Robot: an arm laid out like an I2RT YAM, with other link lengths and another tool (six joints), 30 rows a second.
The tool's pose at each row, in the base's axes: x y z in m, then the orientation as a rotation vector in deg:
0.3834 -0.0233 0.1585 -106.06 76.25 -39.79
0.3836 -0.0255 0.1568 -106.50 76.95 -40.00
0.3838 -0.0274 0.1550 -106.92 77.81 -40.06
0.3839 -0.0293 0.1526 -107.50 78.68 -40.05
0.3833 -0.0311 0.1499 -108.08 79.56 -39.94
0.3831 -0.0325 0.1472 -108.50 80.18 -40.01
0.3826 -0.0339 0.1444 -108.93 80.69 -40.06
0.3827 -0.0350 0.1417 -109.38 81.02 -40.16
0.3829 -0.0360 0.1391 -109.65 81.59 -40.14
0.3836 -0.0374 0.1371 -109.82 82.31 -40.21
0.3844 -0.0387 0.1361 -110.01 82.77 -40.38
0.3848 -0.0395 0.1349 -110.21 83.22 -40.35
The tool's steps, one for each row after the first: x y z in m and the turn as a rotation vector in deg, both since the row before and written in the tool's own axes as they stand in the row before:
0.0021 0.0017 0.0006 -0.63 0.54 -0.01
0.0018 0.0017 0.0008 -0.73 0.52 0.12
0.0018 0.0022 0.0011 -0.87 0.50 0.06
0.0015 0.0028 0.0008 -0.90 0.43 0.09
0.0012 0.0025 0.0012 -0.61 0.41 0.01
0.0011 0.0027 0.0011 -0.56 0.34 -0.04
0.0010 0.0022 0.0016 -0.46 0.29 -0.15
0.0009 0.0021 0.0016 -0.50 0.30 0.10
0.0015 0.0014 0.0016 -0.49 0.42 0.19
0.0014 0.0005 0.0010 -0.34 0.37 0.04
0.0008 0.0008 0.0010 -0.39 0.23 0.09

